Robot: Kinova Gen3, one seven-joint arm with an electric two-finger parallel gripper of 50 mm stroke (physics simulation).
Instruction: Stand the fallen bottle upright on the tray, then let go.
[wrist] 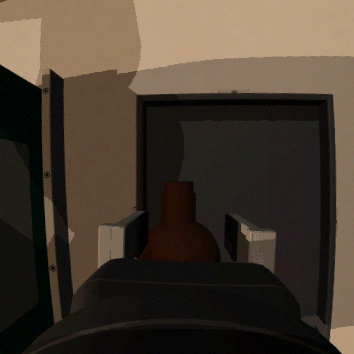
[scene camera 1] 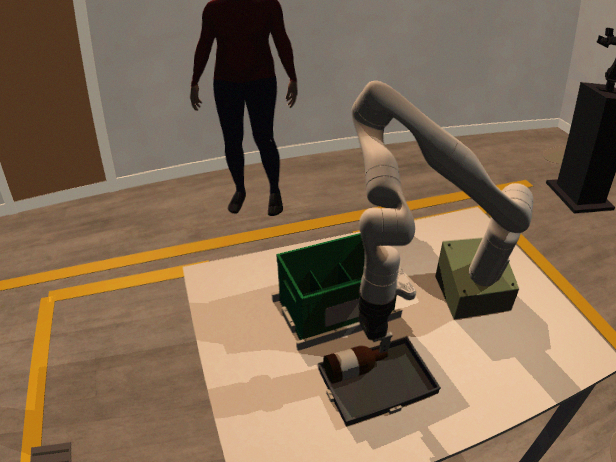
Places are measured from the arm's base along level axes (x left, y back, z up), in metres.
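Pixels of known places: gripper, fingertip midpoint: (wrist: pixel 185 228) (scene camera 1: pixel 378 342); arm's base at its link origin: (scene camera 1: pixel 483 273).
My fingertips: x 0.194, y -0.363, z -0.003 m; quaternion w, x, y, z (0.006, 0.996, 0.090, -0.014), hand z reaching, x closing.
For each thing: its top centre in the pictures, then the offset to it from my fingertips. "spot": a spot on its surface instead.
- brown bottle at its top centre: (wrist: pixel 175 282) (scene camera 1: pixel 358 351) dy -0.047, dx +0.002, dz -0.025 m
- dark tray at a spot on its surface: (wrist: pixel 250 150) spot: dy +0.074, dx +0.049, dz -0.099 m
- green divided crate at its top centre: (scene camera 1: pixel 338 262) dy -0.063, dx -0.228, dz +0.071 m
- metal rail at its top centre: (wrist: pixel 48 221) (scene camera 1: pixel 351 325) dy -0.038, dx -0.133, dz -0.074 m
The brown bottle (scene camera 1: pixel 350 363) (wrist: pixel 180 240) with a white label lies on its side along the crate-side edge of the dark tray (scene camera 1: pixel 395 387) (wrist: pixel 250 150). In the scene view its base is at the tray's left end and its neck points right. My gripper (scene camera 1: pixel 384 344) (wrist: pixel 185 228) is open and points down at the bottle's neck end. In the wrist view the fingers stand on either side of the bottle's shoulder, with gaps; nothing is held. The bottle's label and base are hidden behind the gripper body in the wrist view. Finger height over the tray is hard to tell.
A green divided crate (scene camera 1: pixel 315 314) (wrist: pixel 15 115) stands beside the tray, with a metal rail (scene camera 1: pixel 332 338) (wrist: pixel 57 175) between them. The arm's olive base block (scene camera 1: pixel 482 302) is at the right of the table. A person (scene camera 1: pixel 245 65) stands beyond the table.
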